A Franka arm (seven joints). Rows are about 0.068 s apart.
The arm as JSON. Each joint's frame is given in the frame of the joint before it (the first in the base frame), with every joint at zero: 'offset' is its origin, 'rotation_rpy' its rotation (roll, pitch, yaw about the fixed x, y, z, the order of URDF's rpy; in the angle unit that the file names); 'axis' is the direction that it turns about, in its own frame. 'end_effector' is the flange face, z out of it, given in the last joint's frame.
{
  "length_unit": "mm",
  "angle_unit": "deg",
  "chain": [
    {
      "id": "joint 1",
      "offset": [
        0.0,
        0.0,
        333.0
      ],
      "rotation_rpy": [
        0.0,
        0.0,
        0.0
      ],
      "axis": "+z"
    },
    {
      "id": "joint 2",
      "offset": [
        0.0,
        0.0,
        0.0
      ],
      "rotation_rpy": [
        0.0,
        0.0,
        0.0
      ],
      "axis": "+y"
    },
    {
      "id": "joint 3",
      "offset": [
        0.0,
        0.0,
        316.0
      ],
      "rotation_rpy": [
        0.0,
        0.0,
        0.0
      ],
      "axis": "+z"
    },
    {
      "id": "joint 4",
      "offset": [
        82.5,
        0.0,
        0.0
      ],
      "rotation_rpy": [
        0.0,
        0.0,
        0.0
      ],
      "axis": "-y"
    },
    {
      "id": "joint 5",
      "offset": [
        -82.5,
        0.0,
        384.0
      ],
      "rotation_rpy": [
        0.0,
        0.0,
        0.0
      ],
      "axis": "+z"
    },
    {
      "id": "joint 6",
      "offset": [
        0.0,
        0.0,
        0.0
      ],
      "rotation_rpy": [
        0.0,
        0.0,
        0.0
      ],
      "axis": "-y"
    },
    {
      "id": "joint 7",
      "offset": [
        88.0,
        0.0,
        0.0
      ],
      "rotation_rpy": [
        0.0,
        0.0,
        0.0
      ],
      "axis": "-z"
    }
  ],
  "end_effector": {
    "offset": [
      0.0,
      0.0,
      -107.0
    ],
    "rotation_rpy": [
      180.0,
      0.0,
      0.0
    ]
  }
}
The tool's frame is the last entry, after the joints.
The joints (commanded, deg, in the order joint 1, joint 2, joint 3, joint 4, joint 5, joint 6, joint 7), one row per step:
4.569, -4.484, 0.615, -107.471, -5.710, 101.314, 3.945
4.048, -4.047, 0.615, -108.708, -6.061, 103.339, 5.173
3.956, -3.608, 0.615, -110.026, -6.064, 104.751, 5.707
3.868, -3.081, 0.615, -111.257, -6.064, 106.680, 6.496
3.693, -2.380, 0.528, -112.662, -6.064, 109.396, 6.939
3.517, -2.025, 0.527, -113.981, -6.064, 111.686, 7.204
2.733, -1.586, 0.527, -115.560, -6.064, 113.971, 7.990
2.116, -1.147, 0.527, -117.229, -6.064, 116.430, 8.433
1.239, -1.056, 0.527, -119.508, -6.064, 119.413, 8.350
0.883, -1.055, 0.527, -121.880, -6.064, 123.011, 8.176
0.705, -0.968, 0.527, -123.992, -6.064, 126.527, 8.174
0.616, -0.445, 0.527, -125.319, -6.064, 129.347, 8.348
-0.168, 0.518, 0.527, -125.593, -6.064, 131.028, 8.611
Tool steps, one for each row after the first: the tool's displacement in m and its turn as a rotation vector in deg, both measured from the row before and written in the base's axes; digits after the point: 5 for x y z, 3 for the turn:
0.00314, -0.00478, -0.01137, -0.276, -0.490, -1.456
0.00112, -0.00051, -0.01302, 0.005, 0.299, -0.478
0.00221, -0.00027, -0.01236, 0.065, -0.236, -0.678
0.00339, -0.00168, -0.01427, 0.145, -0.630, -0.431
0.00140, -0.00109, -0.01086, 0.133, -0.621, -0.215
0.00069, -0.00694, -0.01376, 0.119, -0.324, -1.344
0.00007, -0.00533, -0.01415, 0.136, -0.373, -0.822
-0.00240, -0.00774, -0.01489, 0.167, -0.583, -0.514
-0.00263, -0.00258, -0.01361, 0.216, -1.184, 0.148
-0.00228, -0.00087, -0.01220, 0.227, -1.292, 0.139
-0.00014, -0.00014, -0.01091, 0.204, -0.965, -0.015
0.00276, -0.00694, -0.00845, 0.140, -0.454, -0.901

